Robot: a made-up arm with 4 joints.
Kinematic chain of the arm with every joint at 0, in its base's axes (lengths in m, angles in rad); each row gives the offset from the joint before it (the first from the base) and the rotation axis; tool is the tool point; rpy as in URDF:
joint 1: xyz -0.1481 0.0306 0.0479 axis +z
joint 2: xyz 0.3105 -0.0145 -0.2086 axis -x
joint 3: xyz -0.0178 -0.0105 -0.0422 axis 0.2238 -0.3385 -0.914
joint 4: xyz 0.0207 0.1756 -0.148 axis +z
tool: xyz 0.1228 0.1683 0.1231 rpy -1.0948 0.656 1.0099
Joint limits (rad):
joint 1: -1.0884..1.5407
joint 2: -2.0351..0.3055
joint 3: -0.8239..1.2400
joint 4: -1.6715..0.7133
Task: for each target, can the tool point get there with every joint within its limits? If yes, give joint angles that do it. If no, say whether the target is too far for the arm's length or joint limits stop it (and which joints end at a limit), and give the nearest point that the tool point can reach.
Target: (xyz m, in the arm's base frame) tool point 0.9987 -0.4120 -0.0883
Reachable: no: too far | nearest point 0.4606 -0.2043 -0.1243 | short by 0.578 m
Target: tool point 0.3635 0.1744 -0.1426
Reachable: yes | joints -0.0709 -0.5220 -0.1241 -0.9963
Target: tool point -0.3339 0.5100 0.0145
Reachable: yes | joints 1.3315 -0.6638 0.1255 0.3112
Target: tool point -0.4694 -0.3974 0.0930
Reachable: no: joint limits stop it (at a limit: joint 1, joint 2, joint 4) | nearest point -0.1105 -0.3161 0.1985 | short by 0.383 m
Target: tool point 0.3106 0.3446 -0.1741
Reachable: yes | joints 0.5523 -0.2580 0.4147 -1.1098
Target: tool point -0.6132 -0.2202 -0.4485
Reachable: no: joint limits stop it (at a limit: joint 1, joint 3) | nearest point -0.3743 0.0684 -0.3081 | short by 0.400 m
